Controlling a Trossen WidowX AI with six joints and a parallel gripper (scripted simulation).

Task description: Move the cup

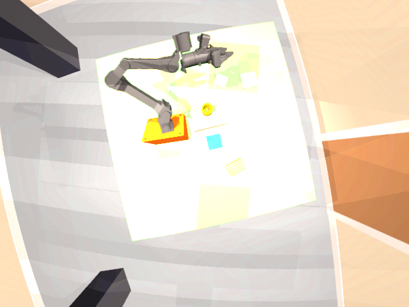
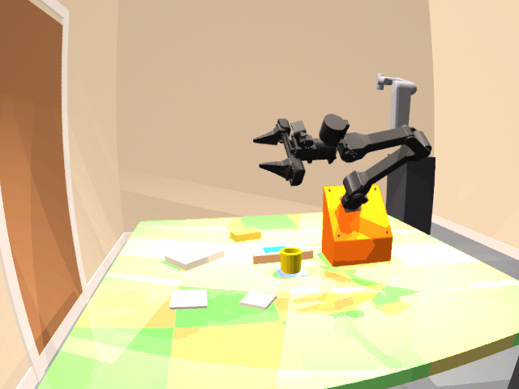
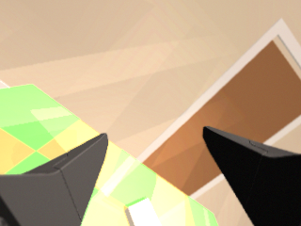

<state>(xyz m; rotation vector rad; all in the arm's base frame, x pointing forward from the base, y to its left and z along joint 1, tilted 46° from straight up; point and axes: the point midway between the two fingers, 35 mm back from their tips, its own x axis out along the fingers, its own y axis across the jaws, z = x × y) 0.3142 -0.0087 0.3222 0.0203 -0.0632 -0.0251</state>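
The yellow cup is 13 cm behind my gripper tip, 14 cm to the right of it and 35 cm below it. Also, from my gripper tip: wooden bar (13 cm behind, 24 cm to the right, 38 cm below); cyan pad (13 cm behind, 34 cm to the right, 40 cm below); white slab (17 cm ahead, 31 cm to the right, 38 cm below).
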